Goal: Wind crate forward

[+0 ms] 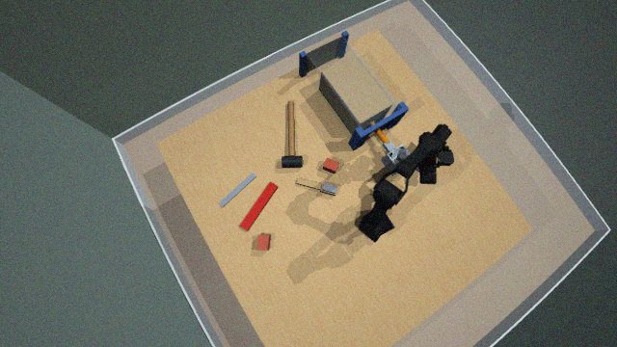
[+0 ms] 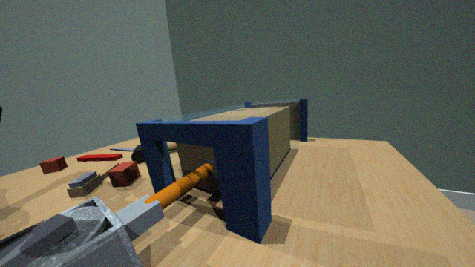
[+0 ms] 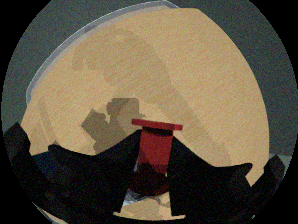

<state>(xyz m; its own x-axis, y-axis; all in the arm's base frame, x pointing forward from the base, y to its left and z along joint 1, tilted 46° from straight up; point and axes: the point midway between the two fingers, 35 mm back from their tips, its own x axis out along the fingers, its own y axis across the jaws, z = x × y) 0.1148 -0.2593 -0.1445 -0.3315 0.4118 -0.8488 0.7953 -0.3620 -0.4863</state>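
My gripper tip is 260 mm short of the blue frame, 70 mm to the right of it and 30 mm above it. Round my gripper tip: red grip (10 mm to the left, 10 mm ahead); then brush-like tool (430 mm to the left, 160 mm ahead, 110 mm below); then grey winch (100 mm below, 80 mm ahead, 50 mm to the left).
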